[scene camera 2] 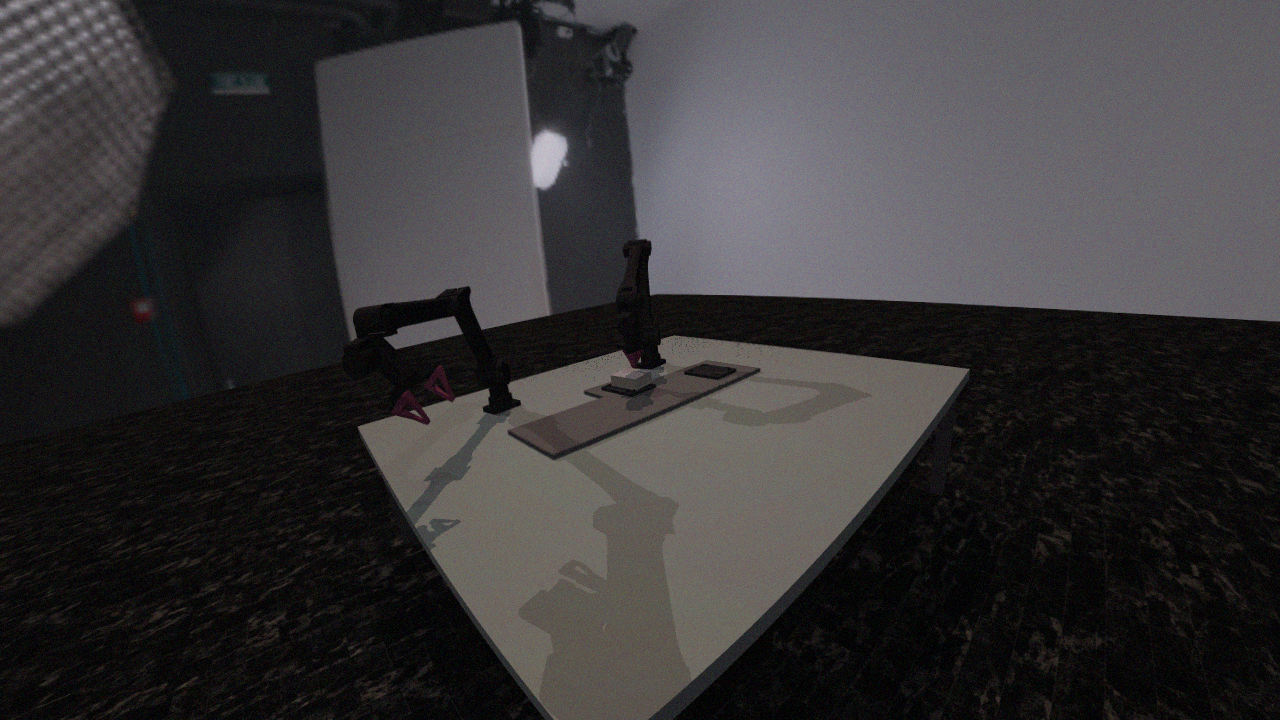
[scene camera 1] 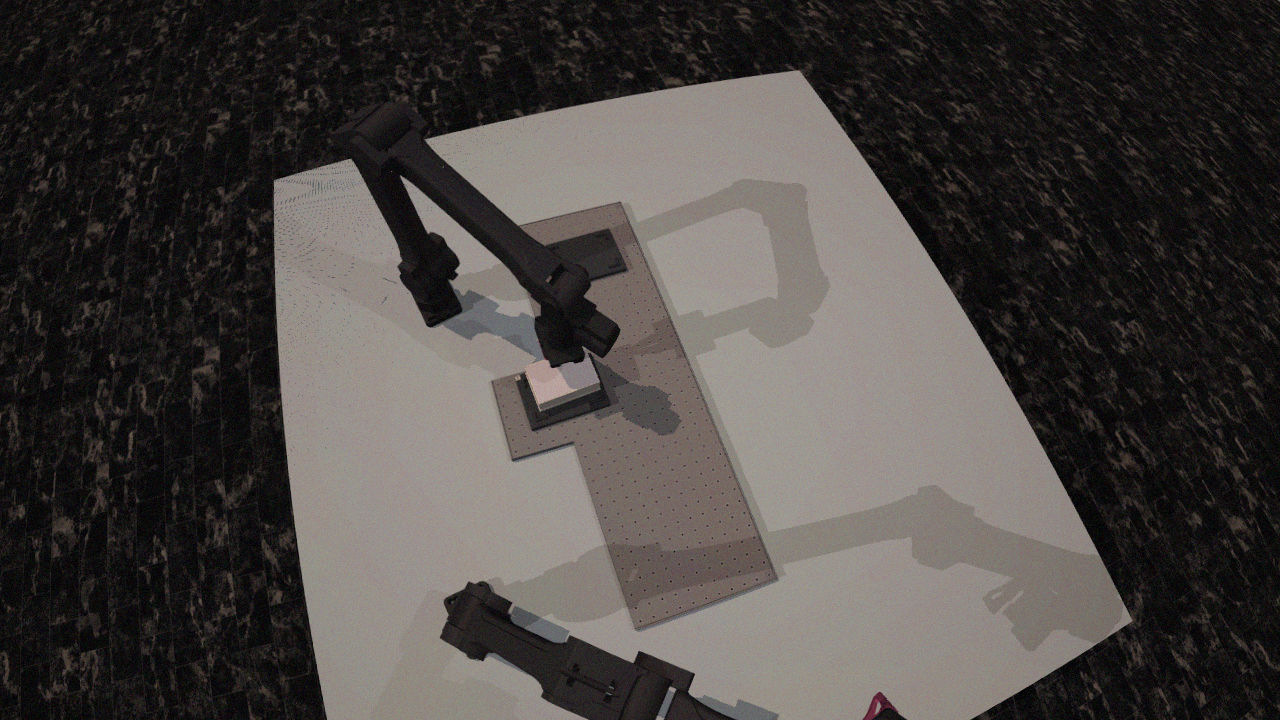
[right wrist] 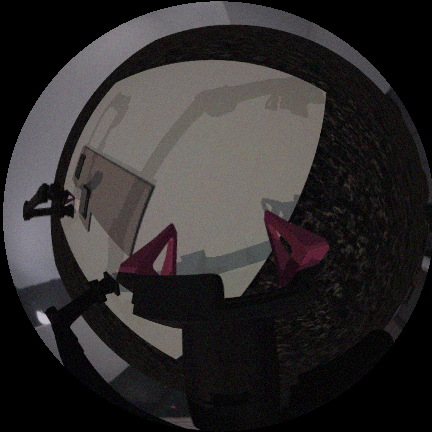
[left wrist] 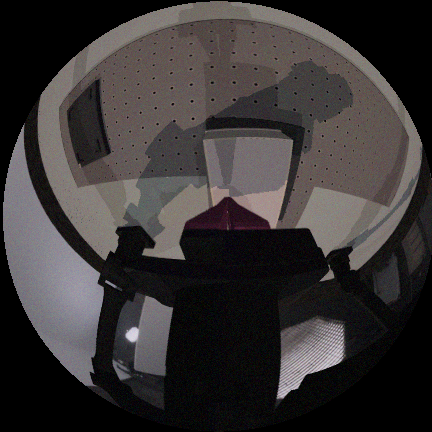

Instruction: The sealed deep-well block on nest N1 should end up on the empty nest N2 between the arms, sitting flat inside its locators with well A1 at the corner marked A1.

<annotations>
My left gripper is shut, with nothing in its grasp. Also in view: a pale block. My right gripper is open and holds nothing.
</annotations>
